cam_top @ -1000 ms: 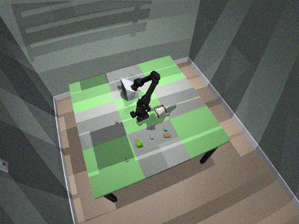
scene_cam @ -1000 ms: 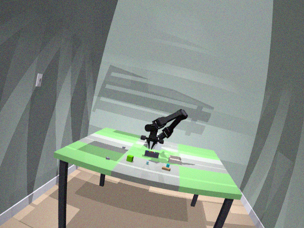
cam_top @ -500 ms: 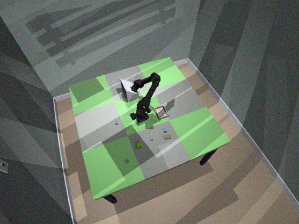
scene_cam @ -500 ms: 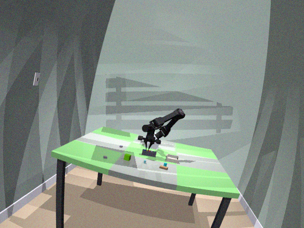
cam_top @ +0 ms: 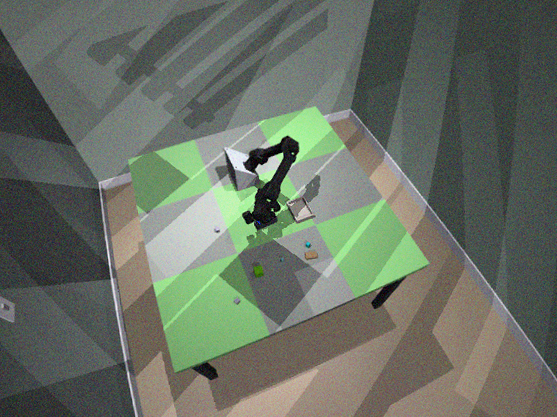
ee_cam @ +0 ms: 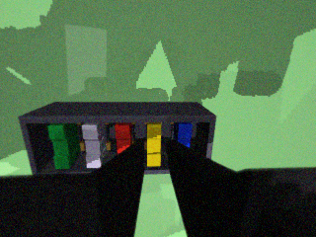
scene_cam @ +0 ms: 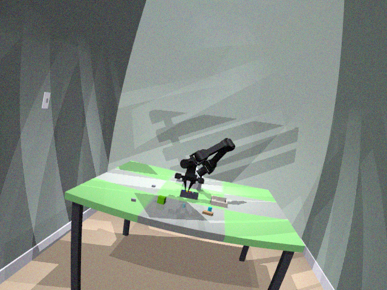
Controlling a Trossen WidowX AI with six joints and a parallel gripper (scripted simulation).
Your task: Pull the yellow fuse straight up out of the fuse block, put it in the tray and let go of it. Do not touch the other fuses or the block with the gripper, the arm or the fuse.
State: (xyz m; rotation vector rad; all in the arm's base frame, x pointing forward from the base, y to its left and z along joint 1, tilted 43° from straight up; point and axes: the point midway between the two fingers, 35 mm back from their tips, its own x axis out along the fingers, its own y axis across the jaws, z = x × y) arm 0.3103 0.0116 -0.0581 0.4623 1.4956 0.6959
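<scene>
Right now my gripper tip is 20 mm above the yellow fuse. Round my gripper tip: red fuse (20 mm to the left, 20 mm below); tray (10 mm behind, 220 mm to the left, 40 mm below); blue fuse (20 mm to the right, 20 mm below).
</scene>
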